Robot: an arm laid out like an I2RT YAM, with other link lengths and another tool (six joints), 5 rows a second.
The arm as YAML. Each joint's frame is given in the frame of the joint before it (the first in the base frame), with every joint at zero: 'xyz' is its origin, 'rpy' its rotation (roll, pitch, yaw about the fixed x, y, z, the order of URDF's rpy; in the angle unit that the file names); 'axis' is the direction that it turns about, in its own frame. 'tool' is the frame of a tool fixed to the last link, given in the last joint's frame.
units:
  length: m
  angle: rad
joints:
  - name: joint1
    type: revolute
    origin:
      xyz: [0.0, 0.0, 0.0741]
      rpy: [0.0, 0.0, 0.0]
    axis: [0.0, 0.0, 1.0]
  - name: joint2
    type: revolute
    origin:
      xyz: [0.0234, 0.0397, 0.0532]
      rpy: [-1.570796, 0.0, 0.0]
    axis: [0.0, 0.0, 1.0]
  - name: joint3
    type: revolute
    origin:
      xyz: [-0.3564, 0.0, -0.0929]
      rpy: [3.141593, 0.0, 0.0]
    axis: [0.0, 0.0, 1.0]
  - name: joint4
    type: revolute
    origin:
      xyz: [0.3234, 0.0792, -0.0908]
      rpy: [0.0, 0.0, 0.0]
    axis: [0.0, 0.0, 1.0]
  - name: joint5
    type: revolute
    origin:
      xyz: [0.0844, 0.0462, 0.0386]
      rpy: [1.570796, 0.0, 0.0]
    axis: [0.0, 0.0, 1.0]
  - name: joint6
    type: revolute
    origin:
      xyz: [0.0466, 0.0, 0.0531]
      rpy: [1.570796, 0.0, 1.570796]
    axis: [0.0, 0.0, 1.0]
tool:
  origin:
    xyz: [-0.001, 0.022, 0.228]
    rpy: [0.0, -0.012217, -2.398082]
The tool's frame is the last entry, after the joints.
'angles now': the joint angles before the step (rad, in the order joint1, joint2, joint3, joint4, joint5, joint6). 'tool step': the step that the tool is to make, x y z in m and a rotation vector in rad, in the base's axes. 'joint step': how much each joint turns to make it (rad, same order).
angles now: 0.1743 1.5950 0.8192 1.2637 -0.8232 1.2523
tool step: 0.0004 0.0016 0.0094 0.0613 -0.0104 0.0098
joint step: 0.0122 0.0398 -0.0001 0.1128 0.0313 0.0715
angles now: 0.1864 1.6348 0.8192 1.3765 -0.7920 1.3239
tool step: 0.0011 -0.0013 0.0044 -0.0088 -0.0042 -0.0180
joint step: 0.0011 -0.0213 0.0027 -0.0396 0.0113 -0.0256
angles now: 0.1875 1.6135 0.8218 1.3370 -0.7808 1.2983
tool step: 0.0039 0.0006 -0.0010 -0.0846 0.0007 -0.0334
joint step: -0.0034 -0.0638 0.0284 -0.1962 -0.0129 -0.1238
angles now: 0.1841 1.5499 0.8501 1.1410 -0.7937 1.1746
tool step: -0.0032 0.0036 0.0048 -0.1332 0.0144 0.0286
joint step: -0.0182 -0.0631 0.1062 -0.3221 -0.0898 -0.1549
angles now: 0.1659 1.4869 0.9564 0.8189 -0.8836 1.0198
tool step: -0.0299 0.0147 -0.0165 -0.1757 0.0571 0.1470
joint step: -0.0066 -0.0186 0.1638 -0.4748 -0.1765 -0.2497
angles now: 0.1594 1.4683 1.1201 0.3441 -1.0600 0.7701
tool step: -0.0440 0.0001 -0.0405 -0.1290 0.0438 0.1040
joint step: 0.0004 -0.0278 0.0474 -0.4089 -0.0825 -0.3019
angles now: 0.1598 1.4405 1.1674 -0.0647 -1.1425 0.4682
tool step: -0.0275 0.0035 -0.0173 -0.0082 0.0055 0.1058
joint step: -0.0001 0.0180 -0.0006 -0.1083 -0.0949 -0.1292
